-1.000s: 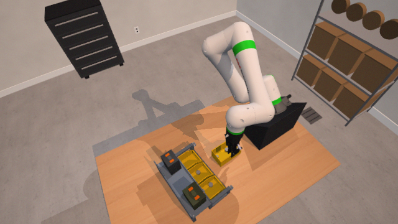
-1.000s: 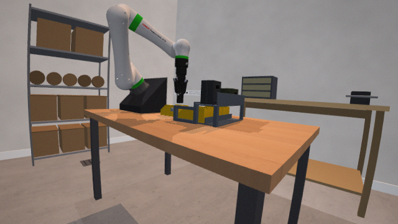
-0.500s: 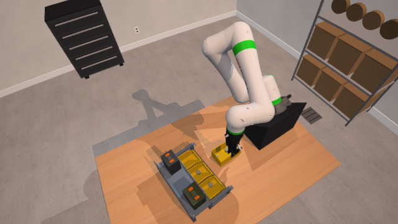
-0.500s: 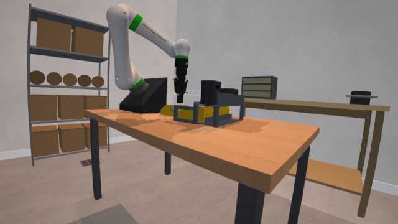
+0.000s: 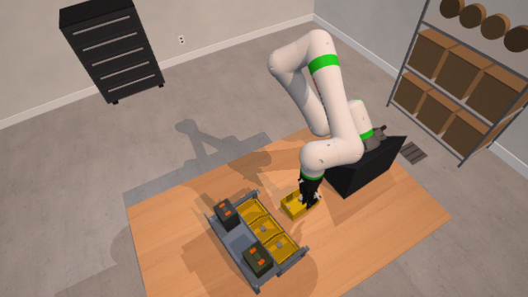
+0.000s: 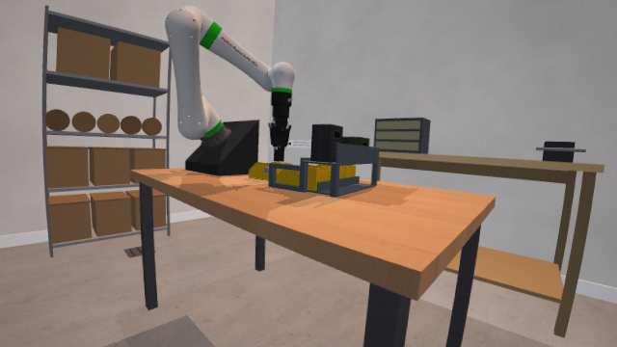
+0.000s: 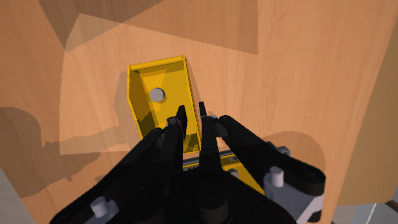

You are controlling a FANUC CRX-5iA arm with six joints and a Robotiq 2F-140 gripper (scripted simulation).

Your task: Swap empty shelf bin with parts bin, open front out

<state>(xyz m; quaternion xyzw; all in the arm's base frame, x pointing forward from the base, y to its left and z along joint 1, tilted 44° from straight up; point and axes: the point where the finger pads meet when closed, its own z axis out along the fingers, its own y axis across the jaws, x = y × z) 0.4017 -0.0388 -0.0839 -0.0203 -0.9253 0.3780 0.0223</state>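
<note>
The grey round part lies 10 cm below my hand, 7 cm to the right of it and 3 cm behind it. From my hand the other things lie so: grey shelf (27 cm ahead, 4 cm below, 2 cm to the right).
</note>
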